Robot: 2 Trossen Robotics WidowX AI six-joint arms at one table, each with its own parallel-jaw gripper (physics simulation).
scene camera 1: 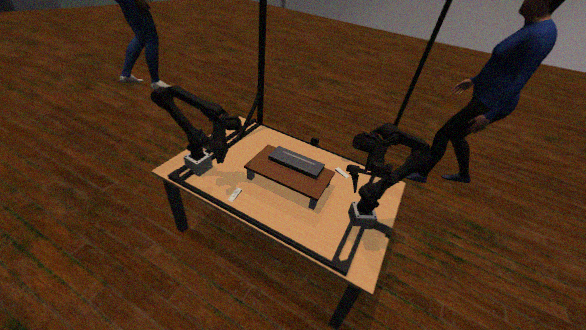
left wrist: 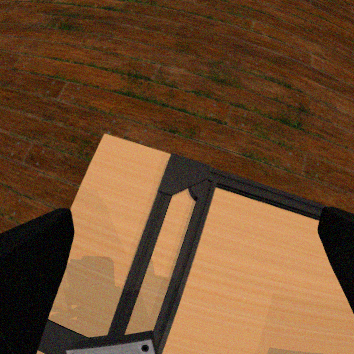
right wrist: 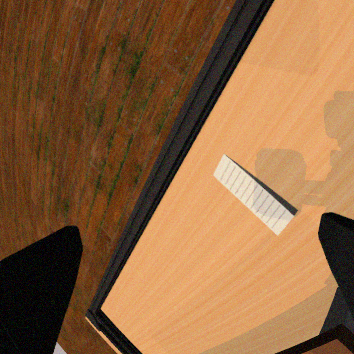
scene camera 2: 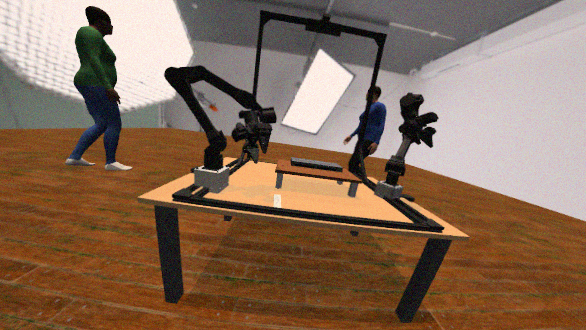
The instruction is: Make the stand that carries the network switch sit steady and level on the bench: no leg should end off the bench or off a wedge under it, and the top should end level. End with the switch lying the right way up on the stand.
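Where they show: left gripper, fingertip midpoint: (scene camera 1: 367,196) (left wrist: 201,222) (scene camera 2: 425,145); right gripper, fingertip midpoint: (scene camera 1: 220,163) (right wrist: 202,233) (scene camera 2: 260,158); left arm's base at its link origin: (scene camera 1: 364,209) (scene camera 2: 390,183); right arm's base at its link origin: (scene camera 1: 197,155) (scene camera 2: 213,167).
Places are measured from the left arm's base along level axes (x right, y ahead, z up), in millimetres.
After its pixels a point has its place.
Observation:
The brown stand (scene camera 1: 272,172) @(x 205, y 442, z 18 mm) (scene camera 2: 285,168) @(x 258, y 530, z 18 mm) (right wrist: 325,348) @(x 242, y 576, z 18 mm) is on the bench; two near legs show clearly, the far legs are mostly hidden. I cannot tell from these views whether every leg bears or whether the top is level. The grey switch (scene camera 1: 296,161) @(x 273, y 318, z 46 mm) (scene camera 2: 316,164) @(x 242, y 349, z 44 mm) lies on the far part of its top. A pale striped wedge (scene camera 1: 235,194) @(x 126, y 622, z -75 mm) (scene camera 2: 277,201) @(x 119, y 628, z -76 mm) (right wrist: 254,195) @(x 130, y 625, z -75 mm) lies in front of the stand; another pale wedge (scene camera 1: 342,172) @(x 345, y 25, z -75 mm) lies beyond its right end. My right gripper (scene camera 2: 260,152) @(x 176, y 695, z 83 mm) (right wrist: 202,233) @(x 176, y 695, z 83 mm) is open and empty above the bench, left of the stand. My left gripper (scene camera 2: 431,127) (left wrist: 201,222) @(x -130, y 91, z 229 mm) is open and empty, high near its own base.
Black rails (scene camera 1: 260,229) @(x -73, y 483, z -76 mm) (scene camera 2: 300,212) @(x 1, y 600, z -62 mm) (left wrist: 180,270) @(x -120, y 104, z -68 mm) (right wrist: 165,165) @(x 33, y 637, z -62 mm) run along the edges of the bench (scene camera 1: 320,235) @(x -95, y 208, z -82 mm) (left wrist: 270,250) @(x -115, y 240, z -82 mm). Black posts (scene camera 1: 261,60) @(x 806, y 545, z 373 mm) (scene camera 2: 257,65) @(x 811, y 548, z 614 mm) rise behind it. People stand on the floor beyond the bench.

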